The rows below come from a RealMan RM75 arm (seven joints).
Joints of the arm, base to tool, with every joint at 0 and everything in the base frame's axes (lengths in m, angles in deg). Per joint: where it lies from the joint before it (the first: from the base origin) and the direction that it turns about. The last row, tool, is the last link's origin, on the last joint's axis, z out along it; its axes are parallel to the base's.
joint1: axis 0 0 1 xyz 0 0 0.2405
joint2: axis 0 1 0 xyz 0 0 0
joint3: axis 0 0 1 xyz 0 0 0.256
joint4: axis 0 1 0 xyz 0 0 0
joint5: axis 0 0 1 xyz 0 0 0.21
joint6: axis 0 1 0 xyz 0 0 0
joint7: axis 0 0 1 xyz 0 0 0.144
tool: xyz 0 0 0
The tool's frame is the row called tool.
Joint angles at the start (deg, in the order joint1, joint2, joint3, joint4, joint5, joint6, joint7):
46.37 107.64 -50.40 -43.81 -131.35 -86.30 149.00
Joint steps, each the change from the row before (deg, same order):
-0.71 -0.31 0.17 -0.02 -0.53 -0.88 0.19
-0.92 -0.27 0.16 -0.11 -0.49 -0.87 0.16
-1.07 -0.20 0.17 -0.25 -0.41 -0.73 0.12
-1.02 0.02 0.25 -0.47 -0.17 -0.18 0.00
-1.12 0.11 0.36 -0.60 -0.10 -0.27 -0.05
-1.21 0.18 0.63 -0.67 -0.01 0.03 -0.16
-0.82 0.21 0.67 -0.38 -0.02 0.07 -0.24
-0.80 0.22 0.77 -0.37 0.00 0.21 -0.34
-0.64 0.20 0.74 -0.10 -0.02 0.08 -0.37
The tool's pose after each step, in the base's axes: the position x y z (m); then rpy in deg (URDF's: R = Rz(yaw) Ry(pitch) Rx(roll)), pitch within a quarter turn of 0, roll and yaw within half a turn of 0. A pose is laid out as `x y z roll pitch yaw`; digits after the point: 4 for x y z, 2 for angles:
0.2197 0.4120 0.0687 -171.87 12.45 -69.71
0.2274 0.4070 0.0710 -171.72 11.79 -70.84
0.2354 0.4017 0.0732 -171.55 11.33 -71.96
0.2416 0.3979 0.0747 -171.39 11.52 -72.72
0.2478 0.3936 0.0762 -171.39 11.78 -73.49
0.2543 0.3896 0.0781 -171.41 12.57 -74.25
0.2588 0.3869 0.0790 -171.57 13.26 -74.81
0.2633 0.3845 0.0803 -171.68 14.15 -75.28
0.2673 0.3821 0.0807 -171.96 14.76 -75.80

